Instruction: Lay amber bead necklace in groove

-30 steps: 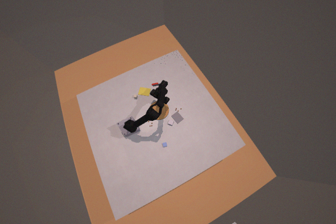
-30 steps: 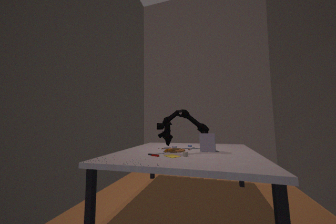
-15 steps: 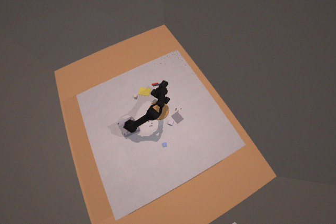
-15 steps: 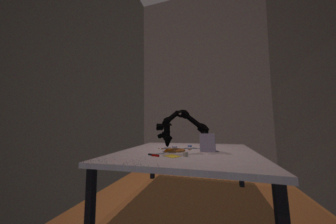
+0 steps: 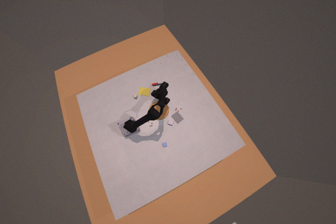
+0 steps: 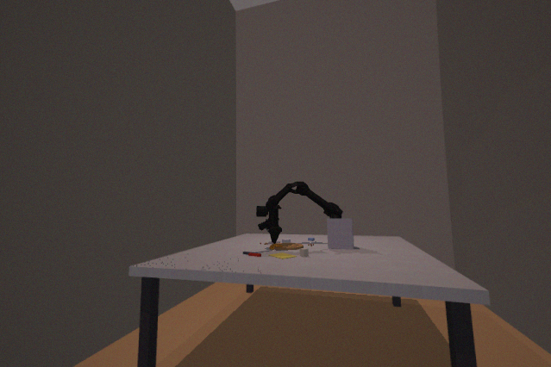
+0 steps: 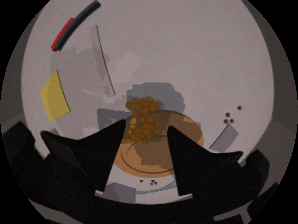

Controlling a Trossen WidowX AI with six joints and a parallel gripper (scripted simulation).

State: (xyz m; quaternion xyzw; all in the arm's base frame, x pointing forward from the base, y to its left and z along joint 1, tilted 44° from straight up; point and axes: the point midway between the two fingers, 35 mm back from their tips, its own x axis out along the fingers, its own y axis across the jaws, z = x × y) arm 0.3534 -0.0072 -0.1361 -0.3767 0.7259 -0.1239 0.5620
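Now: the round bead board 70 mm behind my gripper tip, 70 mm to the right of it and 20 mm below it. Also, from my gripper tip: thin grey bar (40 mm ahead, 100 mm to the left, 30 mm below); then yellow pad (90 mm behind, 200 mm to the left, 30 mm below); then red-handled tool (60 mm ahead, 210 mm to the left, 30 mm below).
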